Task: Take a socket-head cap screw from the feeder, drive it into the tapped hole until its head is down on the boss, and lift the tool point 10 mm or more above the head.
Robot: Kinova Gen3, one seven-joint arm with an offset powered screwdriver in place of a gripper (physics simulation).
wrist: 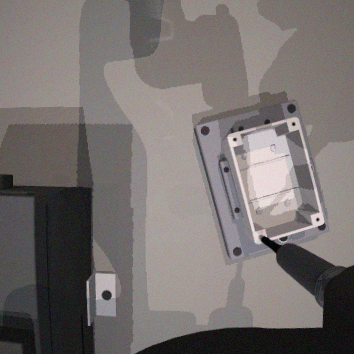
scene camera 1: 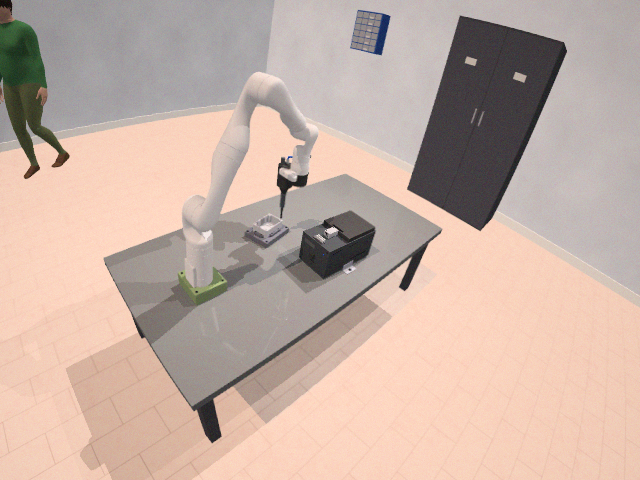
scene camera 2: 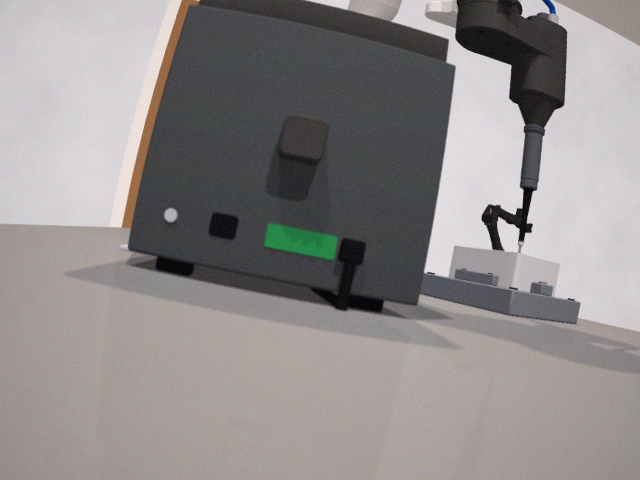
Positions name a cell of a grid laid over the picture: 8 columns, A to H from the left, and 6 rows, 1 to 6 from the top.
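Observation:
I can see a dark screw feeder (scene camera 2: C1), and the wrist view gives me the feeder (wrist: B4) too.

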